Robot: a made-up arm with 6 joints.
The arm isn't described. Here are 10 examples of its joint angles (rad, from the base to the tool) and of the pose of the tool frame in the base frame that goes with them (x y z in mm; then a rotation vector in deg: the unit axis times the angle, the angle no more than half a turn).
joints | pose
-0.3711 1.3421 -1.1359 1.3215 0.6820 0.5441 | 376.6 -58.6 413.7 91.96 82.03 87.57
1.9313 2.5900 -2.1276 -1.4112 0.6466 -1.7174 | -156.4 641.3 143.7 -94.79 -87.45 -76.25
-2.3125 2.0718 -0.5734 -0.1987 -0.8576 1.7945 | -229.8 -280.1 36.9 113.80 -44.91 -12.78
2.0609 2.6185 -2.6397 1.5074 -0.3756 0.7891 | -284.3 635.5 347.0 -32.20 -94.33 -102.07
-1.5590 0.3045 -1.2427 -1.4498 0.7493 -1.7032 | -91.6 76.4 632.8 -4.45 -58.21 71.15
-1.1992 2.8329 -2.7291 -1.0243 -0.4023 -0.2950 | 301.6 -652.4 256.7 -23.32 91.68 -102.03
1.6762 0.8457 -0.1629 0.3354 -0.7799 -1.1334 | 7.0 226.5 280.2 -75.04 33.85 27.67
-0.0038 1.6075 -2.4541 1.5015 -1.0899 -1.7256 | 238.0 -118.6 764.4 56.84 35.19 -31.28
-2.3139 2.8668 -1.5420 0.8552 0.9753 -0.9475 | -191.4 -331.9 -167.6 123.63 71.36 41.94
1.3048 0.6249 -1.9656 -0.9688 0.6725 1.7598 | 30.2 -151.4 760.9 27.66 43.93 111.04
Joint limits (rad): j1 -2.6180..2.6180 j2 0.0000..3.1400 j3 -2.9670..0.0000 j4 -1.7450..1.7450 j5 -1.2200..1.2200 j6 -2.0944..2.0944
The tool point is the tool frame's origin. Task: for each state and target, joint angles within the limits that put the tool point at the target. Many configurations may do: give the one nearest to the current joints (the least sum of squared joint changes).
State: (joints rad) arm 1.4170 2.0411 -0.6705 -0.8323 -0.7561 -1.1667
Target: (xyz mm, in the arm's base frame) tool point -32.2 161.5 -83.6
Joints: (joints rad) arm 1.4224 2.4282 -0.3585 -0.8459 -0.5965 -1.1667
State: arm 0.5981 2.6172 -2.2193 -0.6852 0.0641 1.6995
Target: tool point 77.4 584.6 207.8
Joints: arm 1.4660 2.1563 -1.6381 -0.6287 0.1982 1.6995
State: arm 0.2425 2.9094 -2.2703 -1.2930 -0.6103 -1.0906
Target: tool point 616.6 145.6 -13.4
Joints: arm 0.0967 2.8292 -2.0364 -1.3526 -0.7192 -1.0906
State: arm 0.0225 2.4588 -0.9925 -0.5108 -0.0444 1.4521
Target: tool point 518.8 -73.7 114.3
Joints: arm -0.1523 2.1222 -1.2611 -0.5037 -0.0961 1.4521
